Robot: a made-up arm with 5 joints.
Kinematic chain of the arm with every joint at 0, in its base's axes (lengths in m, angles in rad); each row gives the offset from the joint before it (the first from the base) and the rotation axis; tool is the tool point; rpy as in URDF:
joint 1: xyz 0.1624 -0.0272 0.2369 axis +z
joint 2: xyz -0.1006 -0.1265 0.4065 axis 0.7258 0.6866 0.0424
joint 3: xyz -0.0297 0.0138 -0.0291 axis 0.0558 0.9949 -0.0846
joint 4: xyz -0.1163 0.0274 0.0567 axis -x
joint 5: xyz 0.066 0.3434 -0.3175 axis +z
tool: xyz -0.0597 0.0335 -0.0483 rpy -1.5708 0 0
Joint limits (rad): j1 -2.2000..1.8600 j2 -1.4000..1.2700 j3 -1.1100..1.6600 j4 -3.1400..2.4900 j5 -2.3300..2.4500
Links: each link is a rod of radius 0.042 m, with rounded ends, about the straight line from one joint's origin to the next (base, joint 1, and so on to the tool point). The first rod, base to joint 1, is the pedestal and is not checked.
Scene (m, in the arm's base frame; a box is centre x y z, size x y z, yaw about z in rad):
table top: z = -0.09
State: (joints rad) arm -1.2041 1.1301 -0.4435 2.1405 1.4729
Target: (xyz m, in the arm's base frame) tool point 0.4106 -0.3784 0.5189
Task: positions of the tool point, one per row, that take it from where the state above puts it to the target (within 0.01 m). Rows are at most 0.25 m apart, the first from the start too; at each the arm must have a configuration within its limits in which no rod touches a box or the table.
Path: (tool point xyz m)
1: -0.3253 -0.0764 0.3682
2: -0.2215 -0.2640 0.3478
3: -0.0350 -0.4068 0.3615
4: 0.1985 -0.4526 0.4200
5: 0.4106 -0.3784 0.5189

